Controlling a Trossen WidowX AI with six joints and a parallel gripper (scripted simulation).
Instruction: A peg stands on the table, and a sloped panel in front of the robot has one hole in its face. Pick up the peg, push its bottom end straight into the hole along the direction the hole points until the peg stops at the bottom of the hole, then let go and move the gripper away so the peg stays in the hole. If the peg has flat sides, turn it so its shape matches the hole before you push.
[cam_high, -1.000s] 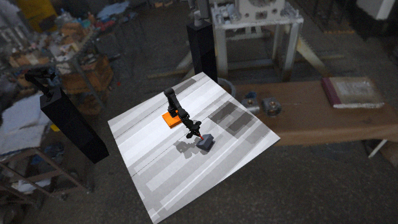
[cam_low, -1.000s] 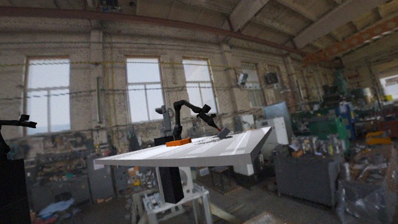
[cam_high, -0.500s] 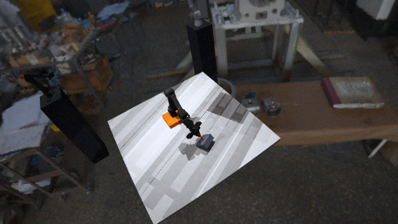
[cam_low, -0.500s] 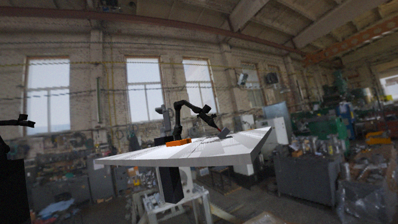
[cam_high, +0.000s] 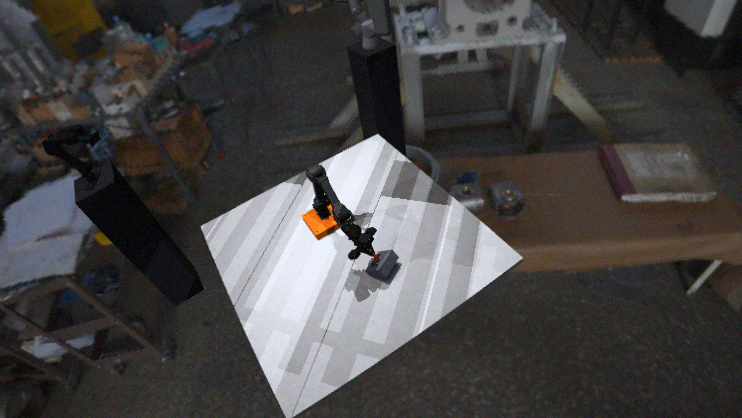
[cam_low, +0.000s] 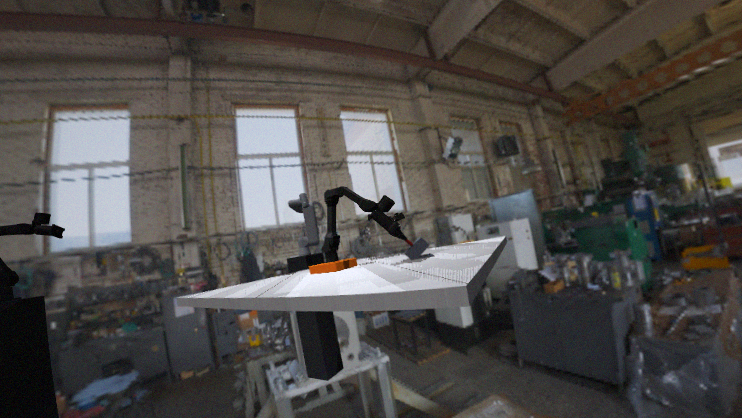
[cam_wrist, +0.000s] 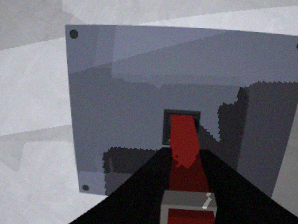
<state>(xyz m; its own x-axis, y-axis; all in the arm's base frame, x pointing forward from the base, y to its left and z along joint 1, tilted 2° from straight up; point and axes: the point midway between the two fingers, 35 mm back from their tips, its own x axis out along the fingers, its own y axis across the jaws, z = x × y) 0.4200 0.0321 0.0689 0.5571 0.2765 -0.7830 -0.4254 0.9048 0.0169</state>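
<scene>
Right now my gripper tip is 5 cm above the grey sloped panel, 3 cm short of it and 2 cm to the right of it. Also, from my gripper tip: red square peg 1 cm behind, 1 cm above.
</scene>
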